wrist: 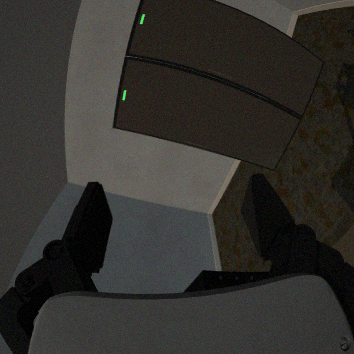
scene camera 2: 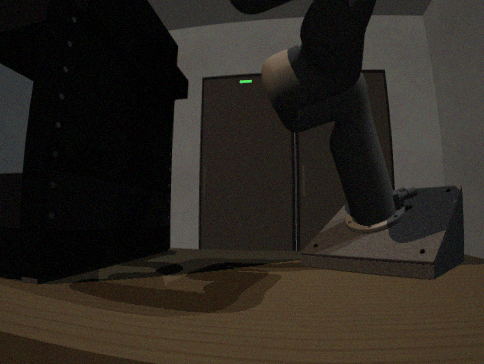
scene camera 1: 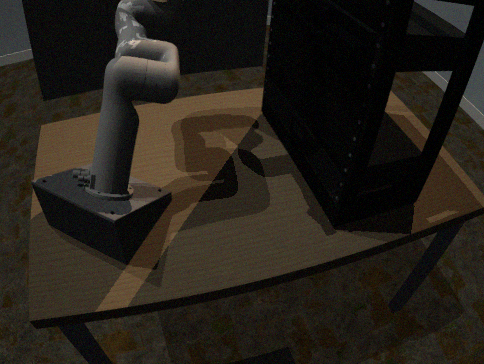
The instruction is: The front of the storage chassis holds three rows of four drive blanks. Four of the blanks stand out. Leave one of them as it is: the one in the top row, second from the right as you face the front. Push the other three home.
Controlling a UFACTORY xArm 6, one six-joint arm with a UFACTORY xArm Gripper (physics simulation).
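Seen in the pictures: gripper, fingertip midpoint: (wrist: 176, 196); arm's base, origin of the base link: (scene camera 2: 375, 216) (scene camera 1: 108, 190).
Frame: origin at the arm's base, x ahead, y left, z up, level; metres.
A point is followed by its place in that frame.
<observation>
The black rack (scene camera 1: 367, 145) @(x 0.540, y -0.168, z 0.171 m) (scene camera 2: 42, 150) @(x 0.506, y 0.335, z 0.090 m) stands on the table, its front towards the arm. The storage chassis in it is too dark to make out apart from the rack, and no drive blank can be told in any view, so which ones stand out is hidden. My gripper (wrist: 176, 196) @(x 0.224, y -0.063, z 0.675 m) is open, with its two dark fingers wide apart and nothing between them. The fingers point towards the room's walls and double doors. A dark edge with small holes shows low behind the gripper in the wrist view. The gripper does not show in the two scene views.
The arm (scene camera 1: 117, 125) @(x 0.049, y 0.022, z 0.164 m) (scene camera 2: 362, 150) @(x 0.044, y 0.106, z 0.119 m) rises from its wedge-shaped base (scene camera 1: 90, 220) @(x -0.044, y -0.106, z 0.024 m) (scene camera 2: 370, 265) @(x 0.037, y 0.120, z -0.083 m) on the wooden table (scene camera 1: 225, 250) @(x 0.247, y -0.159, z -0.097 m) (scene camera 2: 350, 310) @(x 0.104, y 0.337, z -0.097 m), across from the rack. Its upper links leave the top of both scene views. Brown double doors (scene camera 2: 245, 165) (wrist: 200, 110) are in the wall behind.
</observation>
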